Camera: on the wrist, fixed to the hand. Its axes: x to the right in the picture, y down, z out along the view.
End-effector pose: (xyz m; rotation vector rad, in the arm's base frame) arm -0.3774 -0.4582 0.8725 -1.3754 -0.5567 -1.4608
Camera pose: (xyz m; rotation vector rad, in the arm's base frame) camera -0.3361 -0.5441 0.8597 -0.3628 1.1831 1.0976
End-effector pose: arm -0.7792 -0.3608 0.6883 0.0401 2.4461 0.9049
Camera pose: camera -0.8395 -0.3338 0.7581 -2.3330 -0.1172 -0.4596
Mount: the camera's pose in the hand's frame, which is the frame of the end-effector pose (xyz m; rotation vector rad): 0.0248 0.0728 -0.0577 0.3057 0.1433 3.0892
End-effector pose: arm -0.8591 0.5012 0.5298 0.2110 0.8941 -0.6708
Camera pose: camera -0.8406 0.5719 0.4673 1.3798 -0.2242 2.1097
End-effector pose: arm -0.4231 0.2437 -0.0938 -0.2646 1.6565 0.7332
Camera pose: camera -0.5152 0.2711 -0.0911 -1.9811 -0.4857 -1.4023
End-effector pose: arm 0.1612 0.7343 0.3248 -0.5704 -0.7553 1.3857
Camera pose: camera 0.1580 0.7716 0.2363 0.7068 -0.7945 -1.6409
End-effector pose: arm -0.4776 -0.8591 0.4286 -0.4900 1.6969 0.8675
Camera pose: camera -0.5734 -0.8531 0.4335 -1.9200 -0.7188 -1.2236
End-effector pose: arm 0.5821 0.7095 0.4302 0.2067 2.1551 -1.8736
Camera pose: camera 0.5728 0.7755 0.3609 1.8175 -0.2677 0.1316
